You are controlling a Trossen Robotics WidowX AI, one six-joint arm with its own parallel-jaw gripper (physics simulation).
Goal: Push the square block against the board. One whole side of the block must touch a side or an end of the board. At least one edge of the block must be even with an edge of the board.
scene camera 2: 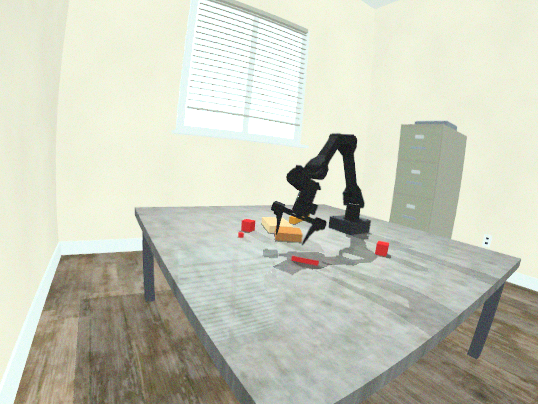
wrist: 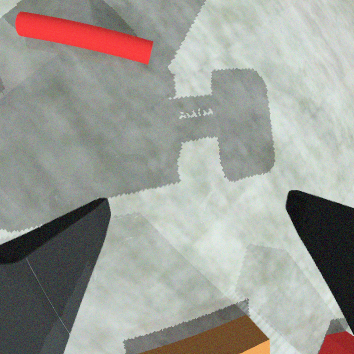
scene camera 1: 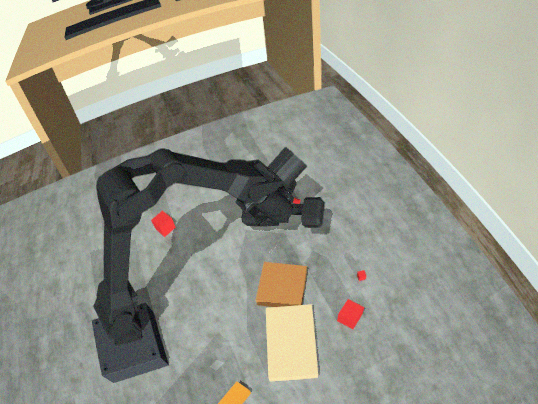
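Seen in the pictures: gripper, fingertip midpoint: (scene camera 2: pixel 289 239) (wrist: pixel 198 202) (scene camera 1: pixel 296 223); arm's base at its link origin: (scene camera 2: pixel 352 219) (scene camera 1: pixel 126 329).
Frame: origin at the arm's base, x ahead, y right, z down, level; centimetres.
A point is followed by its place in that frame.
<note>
The square block (scene camera 1: pixel 282 283) {x 35.8, y -0.8, z 2.7 cm} (scene camera 2: pixel 289 234) {x 38.0, y -5.3, z 3.1 cm} (wrist: pixel 225 336) {x 40.1, y -4.1, z 4.4 cm} is brown-orange and lies flat at one end of the board. The board (scene camera 1: pixel 292 342) {x 32.9, y 13.1, z 2.7 cm} (scene camera 2: pixel 272 224) {x 37.5, y 8.0, z 2.7 cm} is pale yellow and rectangular. The block is very close to the board's end; I cannot tell whether they touch. In scene camera 1 the block sits shifted left, its left edge beyond the board's left edge, and looks slightly turned. My gripper (scene camera 1: pixel 282 212) (scene camera 2: pixel 290 239) {x 44.3, y -14.3, z 2.0 cm} (wrist: pixel 198 202) {x 44.3, y -14.3, z 2.0 cm} is open and empty, above the table beyond the block's side away from the board. Its fingertips are hidden in scene camera 1.
A red cylinder (scene camera 1: pixel 296 201) {x 47.7, y -22.7, z 4.5 cm} (scene camera 2: pixel 305 261) {x 46.1, y -26.2, z 4.9 cm} (wrist: pixel 85 37) {x 45.5, y -25.2, z 4.4 cm} lies past the gripper. A red cube (scene camera 1: pixel 163 223) {x 13.5, y -27.0, z 1.6 cm} (scene camera 2: pixel 382 248) {x 14.8, y -29.8, z 3.1 cm} stands near the arm. Another red cube (scene camera 1: pixel 351 314) {x 46.2, y 12.4, z 1.6 cm} (scene camera 2: pixel 248 225) {x 47.6, y 9.5, z 3.1 cm} and a tiny one (scene camera 1: pixel 362 275) {x 53.3, y 3.8, z 4.0 cm} (scene camera 2: pixel 241 234) {x 53.6, y 2.6, z 4.5 cm} stand beside the board. An orange piece (scene camera 1: pixel 235 394) {x 18.5, y 19.8, z 2.5 cm} (scene camera 2: pixel 296 219) {x 18.3, y 18.2, z 3.6 cm} lies near the base.
</note>
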